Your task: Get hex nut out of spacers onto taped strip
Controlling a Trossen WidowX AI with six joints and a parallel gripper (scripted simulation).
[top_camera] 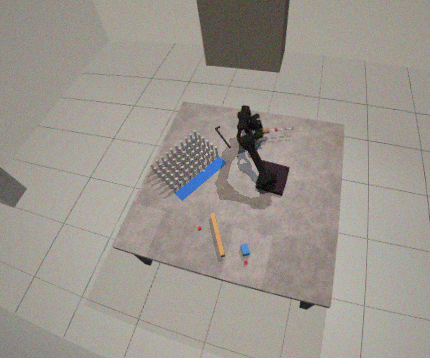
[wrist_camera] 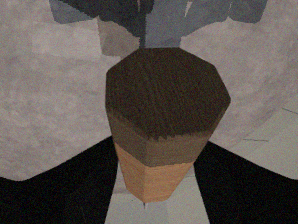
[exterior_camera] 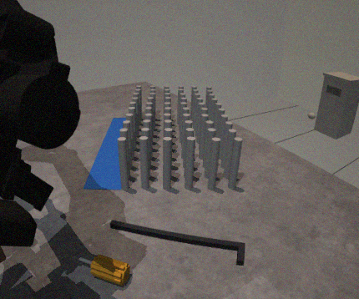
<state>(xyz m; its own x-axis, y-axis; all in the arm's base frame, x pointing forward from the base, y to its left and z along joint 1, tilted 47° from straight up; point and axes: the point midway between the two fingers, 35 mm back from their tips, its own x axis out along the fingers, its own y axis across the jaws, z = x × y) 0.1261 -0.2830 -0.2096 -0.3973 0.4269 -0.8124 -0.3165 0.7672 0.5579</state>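
The brown-handled tool lies 10 cm behind my gripper tip and 3 cm to the right of it. Round my gripper tip: blue taped strip (39 cm to the left, 34 cm ahead, 10 cm below); then blue block (82 cm to the left, 8 cm below, 5 cm behind); then screwdriver (16 cm ahead, 9 cm below, 1 cm to the left).
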